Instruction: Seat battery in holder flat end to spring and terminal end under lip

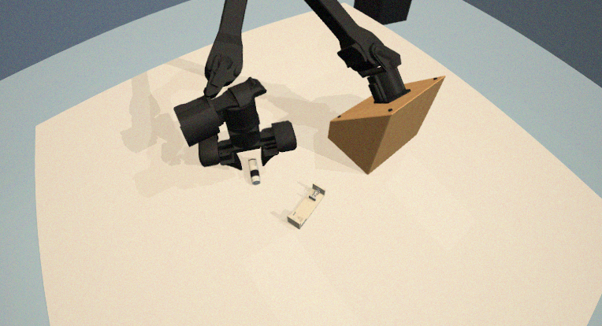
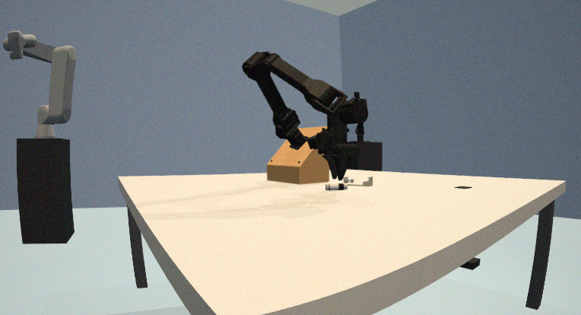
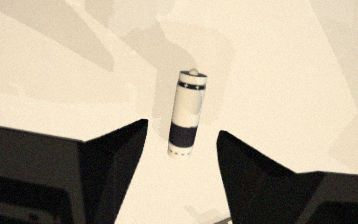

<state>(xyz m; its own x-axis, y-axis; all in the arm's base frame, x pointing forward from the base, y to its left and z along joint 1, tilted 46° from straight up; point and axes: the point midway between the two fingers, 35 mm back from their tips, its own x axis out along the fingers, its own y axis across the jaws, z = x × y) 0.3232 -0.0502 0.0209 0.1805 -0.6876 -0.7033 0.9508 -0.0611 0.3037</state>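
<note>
The battery lies 20 mm below my gripper tip.
</note>
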